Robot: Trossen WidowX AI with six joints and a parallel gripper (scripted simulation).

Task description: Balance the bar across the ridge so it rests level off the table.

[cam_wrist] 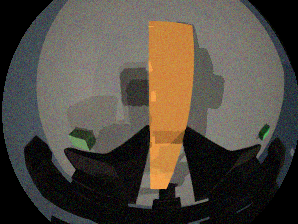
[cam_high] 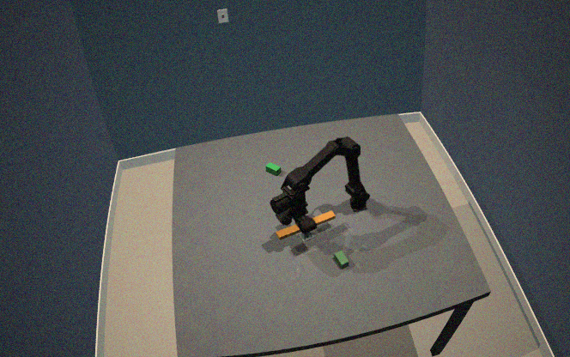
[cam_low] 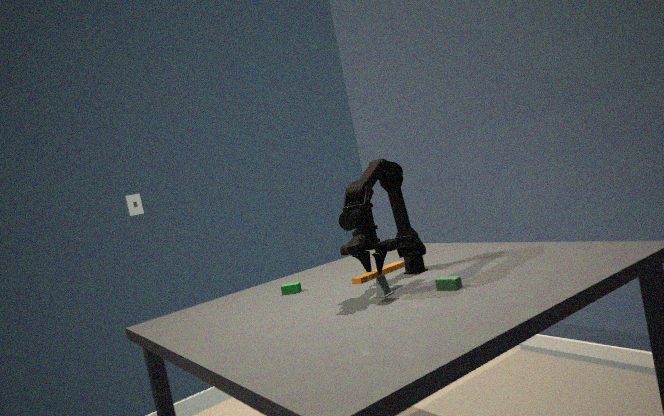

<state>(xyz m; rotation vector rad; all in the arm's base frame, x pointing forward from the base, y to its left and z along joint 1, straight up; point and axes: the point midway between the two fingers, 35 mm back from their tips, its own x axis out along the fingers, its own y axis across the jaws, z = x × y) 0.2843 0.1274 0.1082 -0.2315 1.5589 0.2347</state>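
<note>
The bar lies 3 cm behind my gripper tip and 1 cm to the right of it.
</note>
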